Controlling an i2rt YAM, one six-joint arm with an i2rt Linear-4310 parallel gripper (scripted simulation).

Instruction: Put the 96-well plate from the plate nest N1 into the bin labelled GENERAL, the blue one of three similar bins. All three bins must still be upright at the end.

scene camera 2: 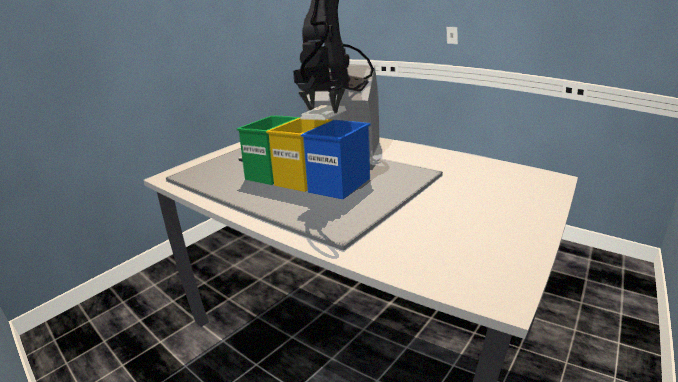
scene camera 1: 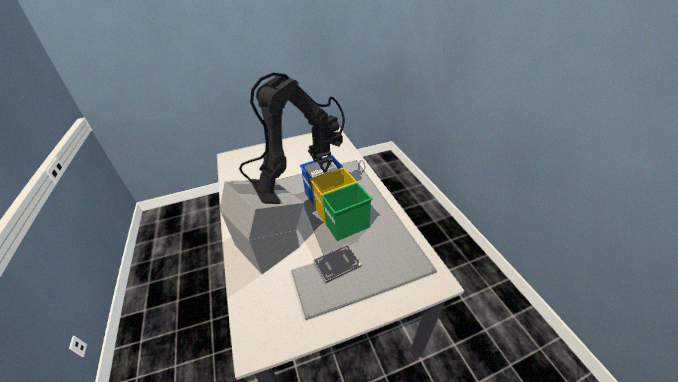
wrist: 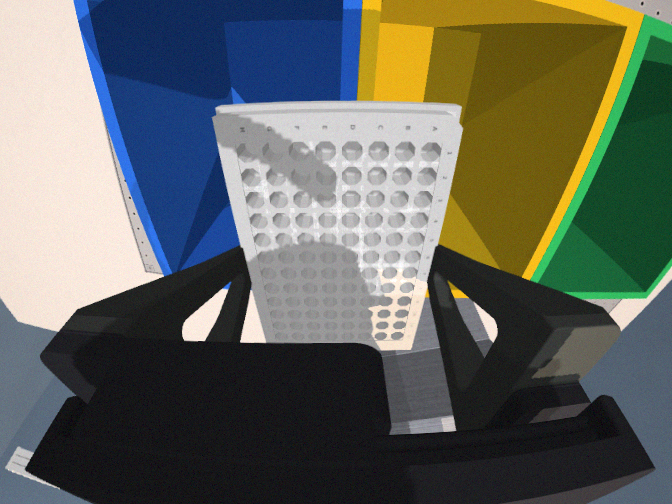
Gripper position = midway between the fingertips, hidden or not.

Observation:
In view: the gripper (wrist: 339,254), a blue general bin (scene camera 2: 335,167), a yellow recycle bin (scene camera 1: 331,181), a green bin (scene camera 1: 351,205), a white 96-well plate (wrist: 349,295) and a dark plate nest (scene camera 1: 335,258).
The blue general bin shows as well in the wrist view (wrist: 159,78). The yellow recycle bin shows as well in the wrist view (wrist: 536,91). The green bin is seen too in the wrist view (wrist: 609,251).

